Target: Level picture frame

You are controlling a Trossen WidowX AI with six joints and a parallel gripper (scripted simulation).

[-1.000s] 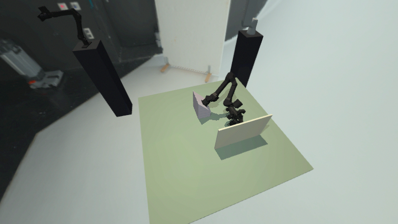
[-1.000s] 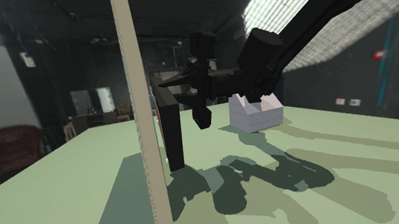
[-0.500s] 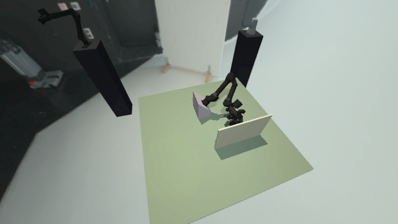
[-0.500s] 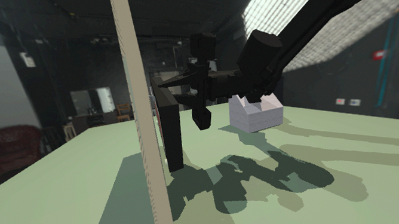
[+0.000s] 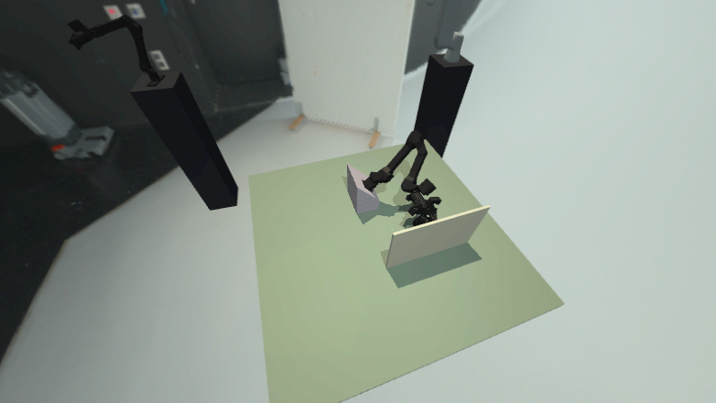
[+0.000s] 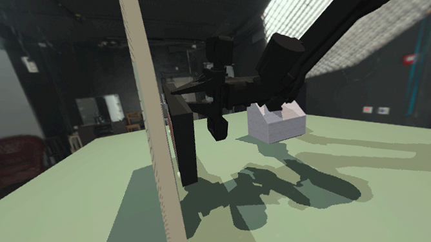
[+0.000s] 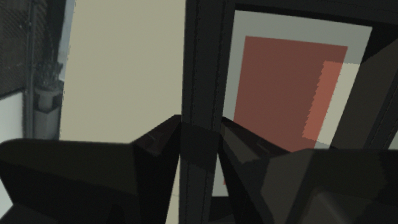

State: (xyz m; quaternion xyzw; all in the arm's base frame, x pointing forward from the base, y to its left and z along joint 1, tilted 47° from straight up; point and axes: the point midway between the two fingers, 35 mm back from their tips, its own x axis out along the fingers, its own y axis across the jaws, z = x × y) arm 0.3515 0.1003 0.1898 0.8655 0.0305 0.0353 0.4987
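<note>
The picture frame lies 50 mm below my gripper tip, 10 mm to the right of it and 10 mm ahead of it. Also, from my gripper tip: wall panel (60 mm below, 20 mm ahead).
</note>
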